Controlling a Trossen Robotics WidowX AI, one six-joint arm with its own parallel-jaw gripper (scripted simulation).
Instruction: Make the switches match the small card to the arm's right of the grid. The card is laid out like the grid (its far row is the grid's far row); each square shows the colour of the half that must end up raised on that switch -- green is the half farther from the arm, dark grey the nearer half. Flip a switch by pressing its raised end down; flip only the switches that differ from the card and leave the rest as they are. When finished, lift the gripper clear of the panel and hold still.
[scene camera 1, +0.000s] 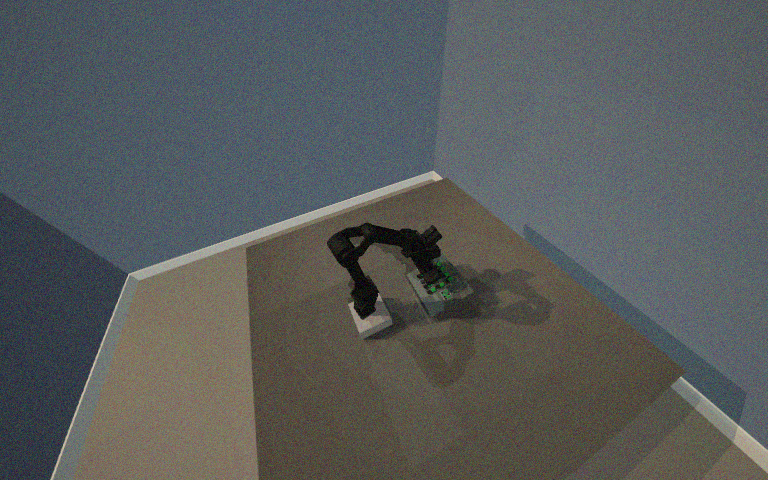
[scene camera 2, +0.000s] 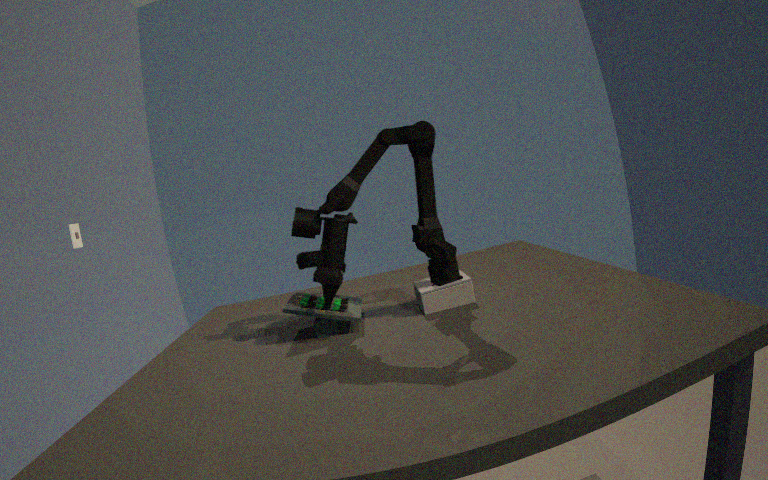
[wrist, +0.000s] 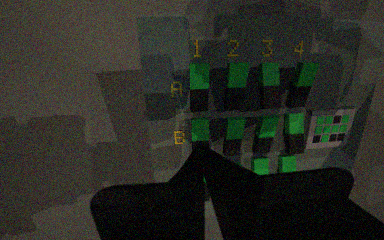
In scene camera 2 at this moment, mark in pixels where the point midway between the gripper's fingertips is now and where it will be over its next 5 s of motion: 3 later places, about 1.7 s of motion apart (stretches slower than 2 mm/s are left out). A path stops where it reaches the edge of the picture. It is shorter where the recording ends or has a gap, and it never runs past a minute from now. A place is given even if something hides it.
My gripper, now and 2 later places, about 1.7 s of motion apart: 327, 306; 329, 294; 330, 285
